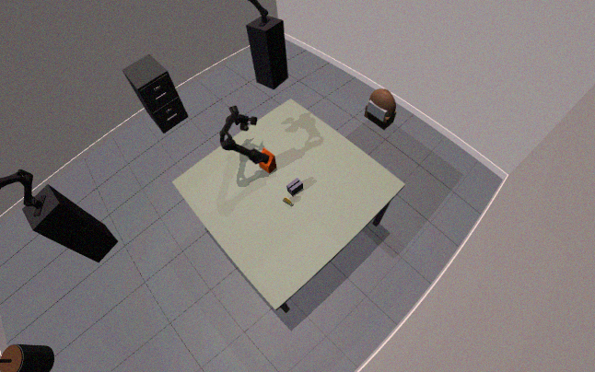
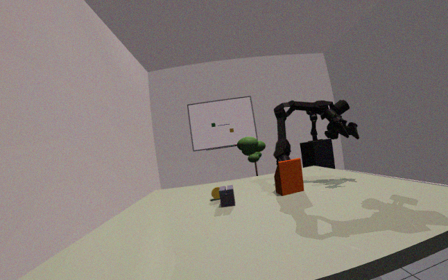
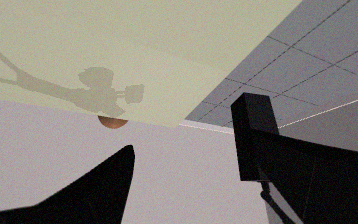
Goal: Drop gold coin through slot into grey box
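My gripper tip is 590 mm short of the gold coin, 330 mm to the left of it and 180 mm above it.
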